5 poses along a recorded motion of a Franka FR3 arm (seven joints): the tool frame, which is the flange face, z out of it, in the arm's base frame.
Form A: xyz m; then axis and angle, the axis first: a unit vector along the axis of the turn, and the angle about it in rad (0 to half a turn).
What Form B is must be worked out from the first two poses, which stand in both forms.
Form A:
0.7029, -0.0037, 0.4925, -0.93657, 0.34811, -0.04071, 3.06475
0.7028, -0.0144, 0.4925, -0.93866, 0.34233, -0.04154, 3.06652
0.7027, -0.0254, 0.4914, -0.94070, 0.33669, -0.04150, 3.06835
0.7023, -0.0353, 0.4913, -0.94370, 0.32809, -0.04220, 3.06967
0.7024, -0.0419, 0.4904, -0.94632, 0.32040, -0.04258, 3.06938
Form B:
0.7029, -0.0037, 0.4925, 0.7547, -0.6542, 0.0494, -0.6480, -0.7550, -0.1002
0.7028, -0.0144, 0.4925, 0.7625, -0.6449, 0.0522, -0.6386, -0.7631, -0.0988
0.7027, -0.0254, 0.4914, 0.7701, -0.6356, 0.0533, -0.6296, -0.7709, -0.0967
0.7023, -0.0353, 0.4913, 0.7814, -0.6215, 0.0560, -0.6154, -0.7824, -0.0955
0.7024, -0.0419, 0.4904, 0.7913, -0.6087, 0.0574, -0.6025, -0.7923, -0.0955

